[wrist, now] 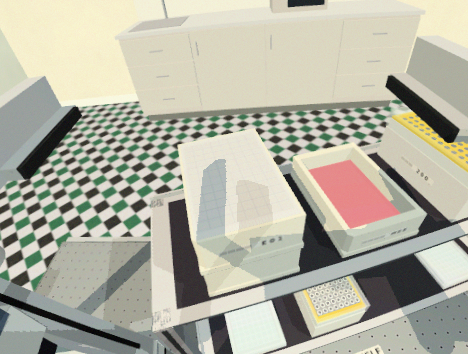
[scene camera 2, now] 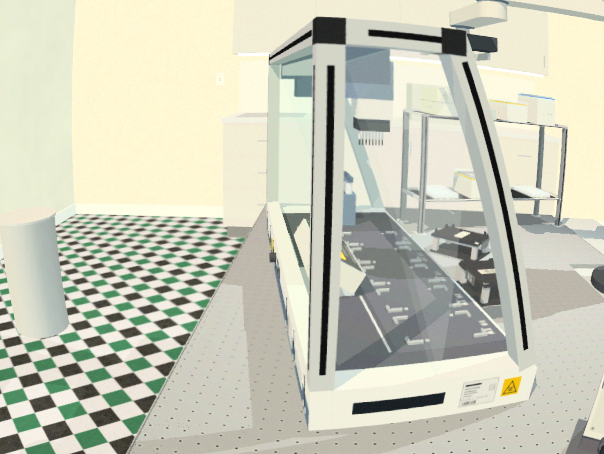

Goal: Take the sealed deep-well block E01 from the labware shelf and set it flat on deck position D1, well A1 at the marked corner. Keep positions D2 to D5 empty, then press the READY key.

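Note:
The sealed deep-well block E01 (scene camera 2: 430,98) (wrist: 245,200) stands upright at the left end of the labware shelf's top board, its pale gridded top facing up; the shelf (scene camera 2: 423,175) (wrist: 370,259) has a metal frame. My gripper (scene camera 2: 484,56) (wrist: 226,75) is open and empty. In the wrist view its fingers stand wide apart at the left and right sides, with the block lower down between them, apart from both. In the scene view it hangs higher than the block, partly behind the enclosure frame. The enclosure's deck (scene camera 2: 365,345) shows corner marks; position labels and the READY key cannot be made out.
A reservoir with red contents (wrist: 352,195) stands right of the block, then a tip box (wrist: 420,175). The lower shelf holds a white plate (wrist: 255,327) and a yellow-edged rack (wrist: 334,302). The enclosure's front post (scene camera 2: 327,200) and pipetting head (scene camera 2: 371,125) stand left of the shelf.

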